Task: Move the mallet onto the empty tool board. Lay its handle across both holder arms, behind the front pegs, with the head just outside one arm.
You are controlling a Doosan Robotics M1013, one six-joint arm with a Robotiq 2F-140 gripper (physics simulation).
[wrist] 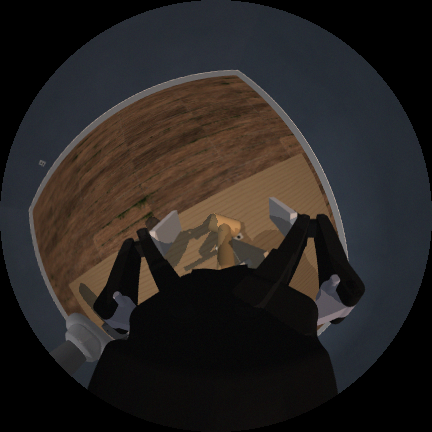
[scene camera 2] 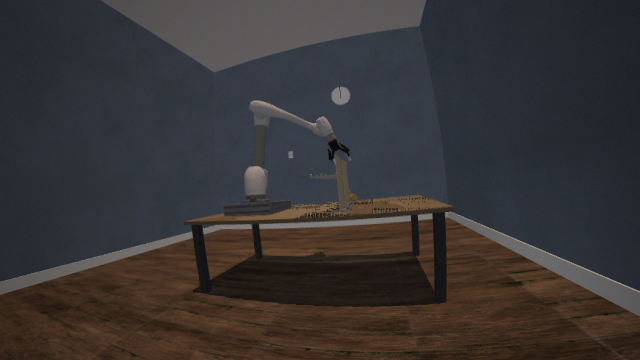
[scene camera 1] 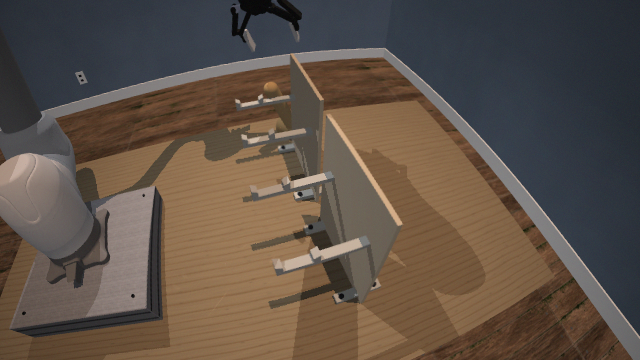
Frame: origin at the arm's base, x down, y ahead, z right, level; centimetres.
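Where they show: gripper, fingertip midpoint: (wrist: 223,213) (scene camera 1: 275,43); arm's base, origin of the base link: (scene camera 1: 81,245).
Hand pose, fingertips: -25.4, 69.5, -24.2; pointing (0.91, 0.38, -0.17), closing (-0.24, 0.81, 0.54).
Observation:
Things, the pixels of their centre, and the offset from my fingertips, as dx, dy, dz. Level surfaces: height alone.
- mallet, body centre: (wrist: 224,241) (scene camera 1: 283,110) (scene camera 2: 344,186) +19.7, -1.2, +7.5
- far tool board, body centre: (scene camera 1: 283,130) (scene camera 2: 338,183) +16.4, -6.7, +20.3
- wooden table, its level: dx +32.5
The mallet (scene camera 1: 270,88) (scene camera 2: 353,197) (wrist: 226,226) is orange-brown. It appears to stand on its head on the table at the far end, its handle rising beside the far tool board (scene camera 1: 306,100). The near tool board (scene camera 1: 360,200) bears no tool; its two pale holder arms (scene camera 1: 305,183) (scene camera 1: 340,250) have pegs and point toward the robot's base. My gripper (scene camera 1: 272,37) (scene camera 2: 342,159) (wrist: 223,213) is open and empty, high above the far end. In the wrist view the mallet head shows between its fingers, well below them; the handle's upper end is hidden by the gripper body.
The far board has two similar arms (scene camera 1: 265,102) (scene camera 1: 280,136) near the mallet. Both boards stand upright on the wooden table (scene camera 1: 210,260) (scene camera 2: 400,205). The robot's base plate (scene camera 1: 125,250) (scene camera 2: 240,208) is at the left. Walls rise beyond the table.

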